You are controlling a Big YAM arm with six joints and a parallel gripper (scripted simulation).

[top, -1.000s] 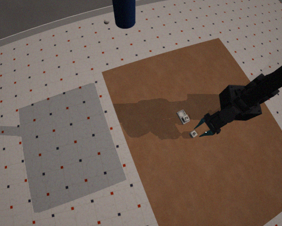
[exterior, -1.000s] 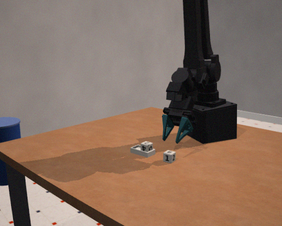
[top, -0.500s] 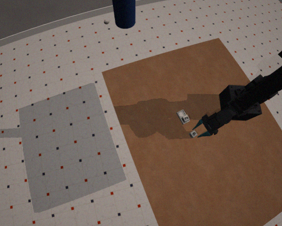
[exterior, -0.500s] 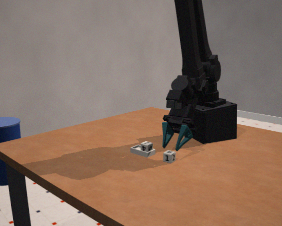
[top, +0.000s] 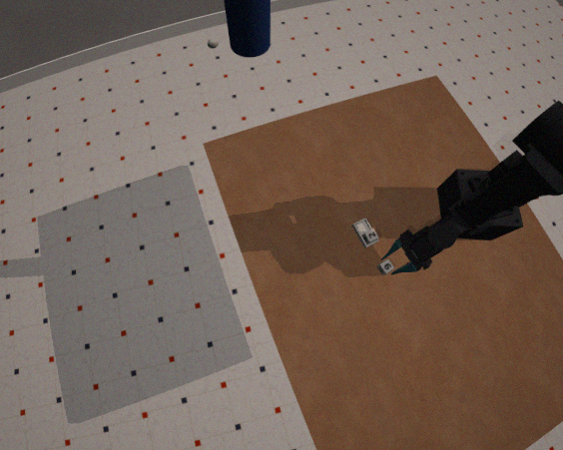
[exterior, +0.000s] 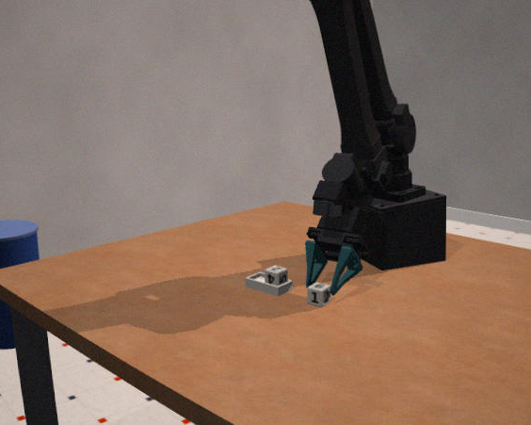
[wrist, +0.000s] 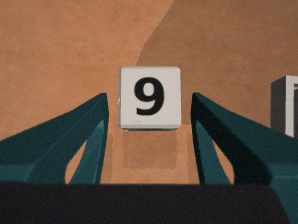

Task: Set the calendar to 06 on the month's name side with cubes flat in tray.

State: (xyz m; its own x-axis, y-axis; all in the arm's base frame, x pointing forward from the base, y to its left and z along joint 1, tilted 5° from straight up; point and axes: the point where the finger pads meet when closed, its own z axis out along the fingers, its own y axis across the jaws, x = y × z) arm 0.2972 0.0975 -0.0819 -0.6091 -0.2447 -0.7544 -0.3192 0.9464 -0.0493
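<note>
Now: the white digit cube 10 mm ahead of my hand and 10 mm below it. From my hand the other things lie so: white tray 30 mm ahead, 100 mm to the right, 20 mm below.
</note>
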